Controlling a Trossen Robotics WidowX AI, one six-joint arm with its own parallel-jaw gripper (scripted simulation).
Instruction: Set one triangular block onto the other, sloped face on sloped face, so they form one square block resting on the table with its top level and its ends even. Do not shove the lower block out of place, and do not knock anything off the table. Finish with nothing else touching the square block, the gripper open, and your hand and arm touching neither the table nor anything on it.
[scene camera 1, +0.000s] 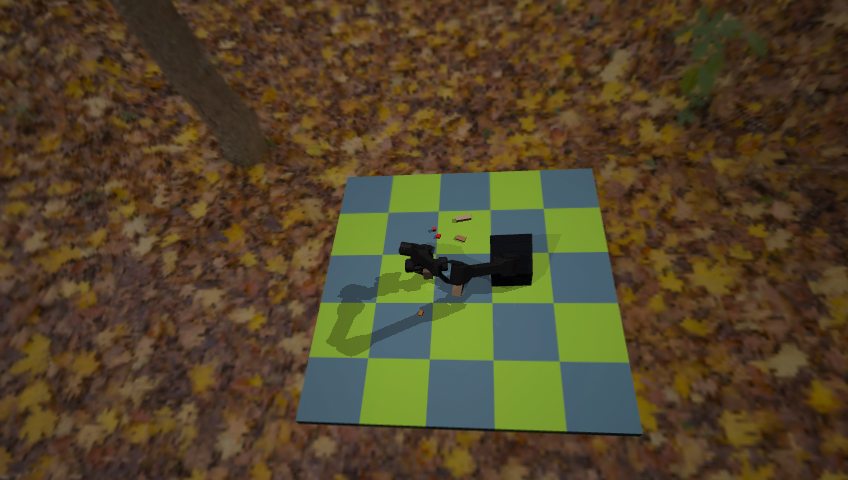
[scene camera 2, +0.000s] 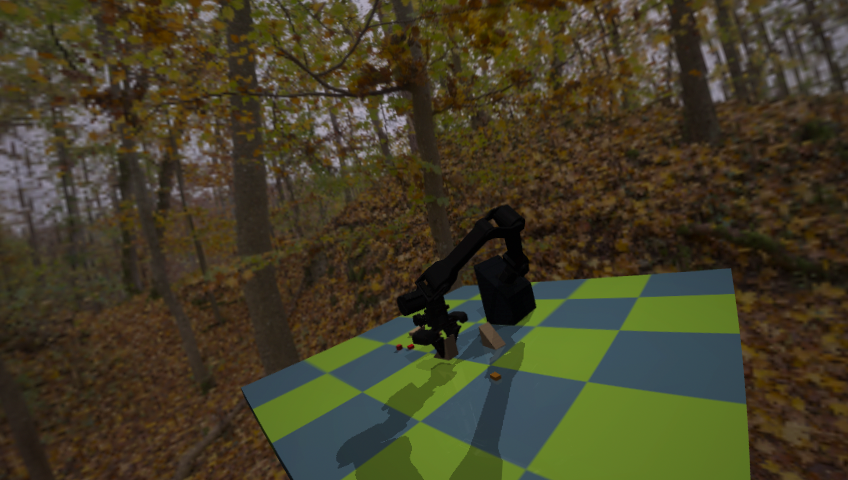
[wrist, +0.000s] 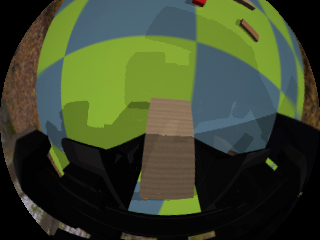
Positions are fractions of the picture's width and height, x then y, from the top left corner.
Scene:
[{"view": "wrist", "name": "gripper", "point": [0.52, 0.58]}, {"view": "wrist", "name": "triangular block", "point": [0.53, 0.72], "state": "held by the gripper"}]

